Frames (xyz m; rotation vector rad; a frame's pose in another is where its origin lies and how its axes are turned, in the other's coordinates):
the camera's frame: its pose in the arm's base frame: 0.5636 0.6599 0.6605 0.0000 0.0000 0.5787
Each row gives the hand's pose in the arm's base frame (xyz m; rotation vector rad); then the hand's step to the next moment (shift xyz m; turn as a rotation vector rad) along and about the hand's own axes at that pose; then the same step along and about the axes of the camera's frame.
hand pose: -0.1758 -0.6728 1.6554 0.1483 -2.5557 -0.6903
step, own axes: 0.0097 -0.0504 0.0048 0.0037 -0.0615 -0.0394
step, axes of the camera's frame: -0.0338 -0.0301 -0.0246 -0.0271 -0.0679 0.0006
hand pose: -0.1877 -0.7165 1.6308 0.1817 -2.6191 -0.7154
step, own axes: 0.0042 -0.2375 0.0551 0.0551 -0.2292 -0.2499
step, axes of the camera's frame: -0.1181 -0.1377 -0.1629 -0.1266 -0.3041 0.0977
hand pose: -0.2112 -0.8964 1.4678 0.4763 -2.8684 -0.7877
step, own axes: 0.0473 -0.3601 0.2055 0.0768 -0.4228 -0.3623
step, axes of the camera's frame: -0.1078 -0.1818 -0.3598 -0.2007 -0.5164 0.0948
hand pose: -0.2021 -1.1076 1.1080 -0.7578 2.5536 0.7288
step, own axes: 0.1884 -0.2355 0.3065 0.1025 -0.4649 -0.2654
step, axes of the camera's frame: 0.0072 -0.0859 -0.4213 -0.1721 -0.5171 -0.0101
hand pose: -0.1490 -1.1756 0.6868 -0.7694 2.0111 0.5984
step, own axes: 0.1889 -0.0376 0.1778 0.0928 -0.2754 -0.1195
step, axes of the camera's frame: 0.0586 0.0055 -0.2554 -0.0871 -0.2973 -0.0524
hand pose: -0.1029 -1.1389 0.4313 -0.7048 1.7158 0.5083
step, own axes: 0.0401 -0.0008 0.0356 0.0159 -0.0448 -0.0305
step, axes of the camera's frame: 0.0244 0.0023 -0.0477 -0.0249 -0.0503 -0.0065
